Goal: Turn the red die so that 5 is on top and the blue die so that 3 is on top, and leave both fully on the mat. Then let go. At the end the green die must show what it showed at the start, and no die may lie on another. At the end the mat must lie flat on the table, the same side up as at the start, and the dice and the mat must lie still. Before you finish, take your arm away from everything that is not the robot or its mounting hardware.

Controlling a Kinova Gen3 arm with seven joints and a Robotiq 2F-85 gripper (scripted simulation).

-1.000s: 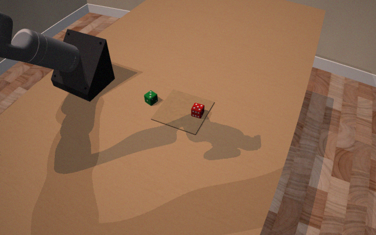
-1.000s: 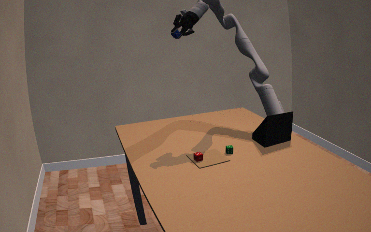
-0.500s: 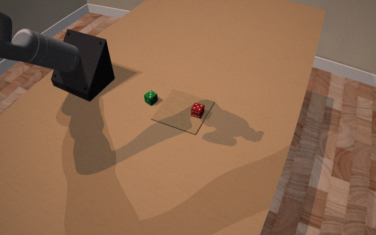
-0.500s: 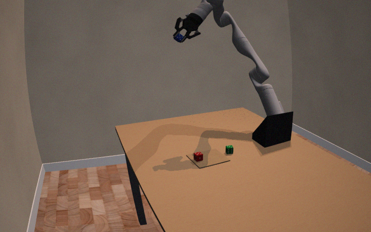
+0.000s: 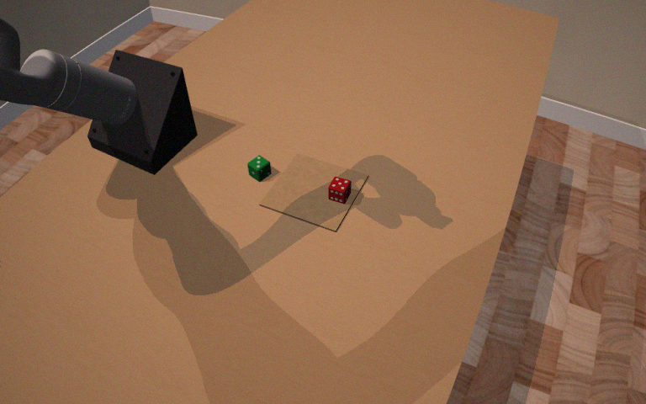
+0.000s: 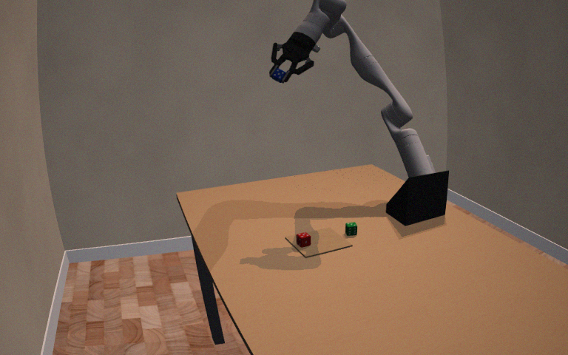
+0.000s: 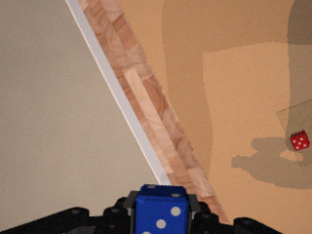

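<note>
My gripper is now 60 mm past the thin tan mat, 140 mm to the right of it and 450 mm above it. The rest, counted from my hand: blue die (right at my hand); red die (20 mm behind, 150 mm to the left, 430 mm below); green die (170 mm behind, 110 mm to the left, 440 mm below).
</note>
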